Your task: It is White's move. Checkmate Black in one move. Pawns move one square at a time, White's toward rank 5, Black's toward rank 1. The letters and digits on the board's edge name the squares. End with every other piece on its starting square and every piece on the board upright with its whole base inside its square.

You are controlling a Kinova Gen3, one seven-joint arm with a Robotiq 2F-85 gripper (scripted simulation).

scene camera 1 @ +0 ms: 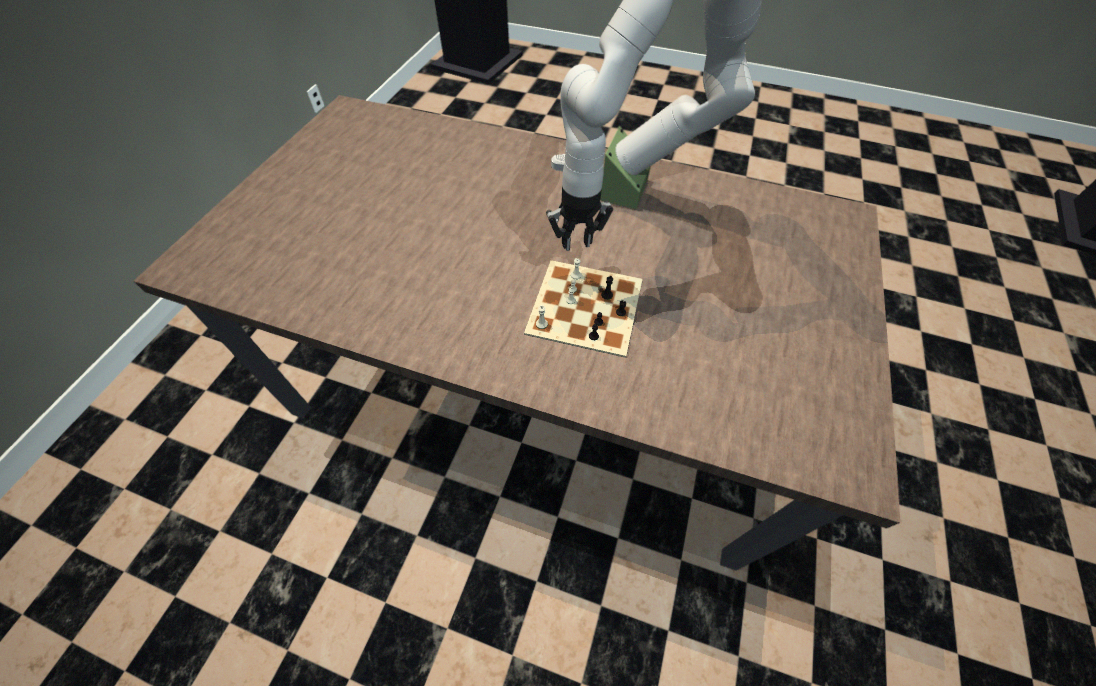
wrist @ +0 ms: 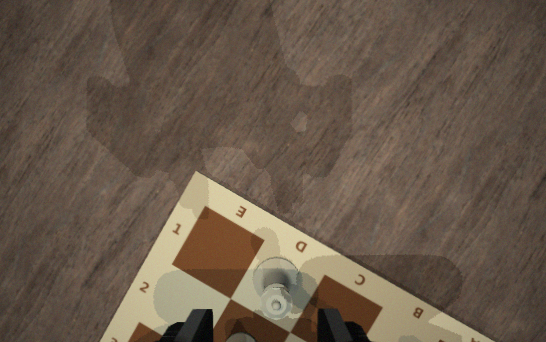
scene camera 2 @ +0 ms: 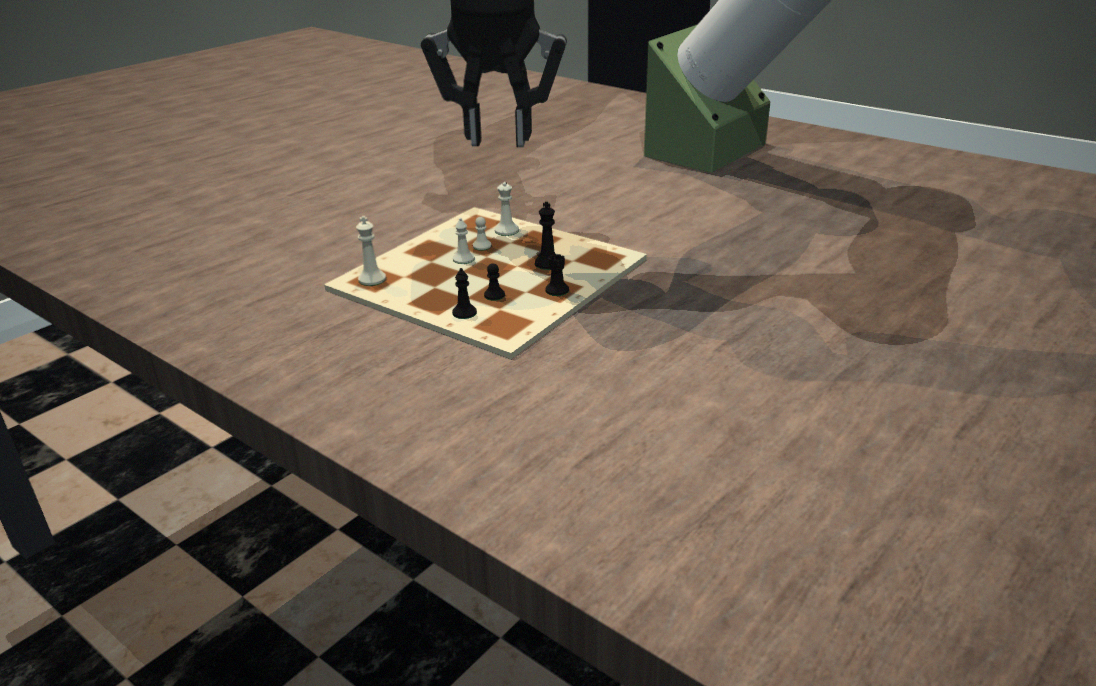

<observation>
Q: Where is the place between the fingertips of my gripper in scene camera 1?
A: At 576, 246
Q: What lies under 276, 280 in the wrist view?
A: A white queen.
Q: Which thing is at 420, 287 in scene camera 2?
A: A chessboard.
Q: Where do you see a white king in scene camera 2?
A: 371, 275
</observation>
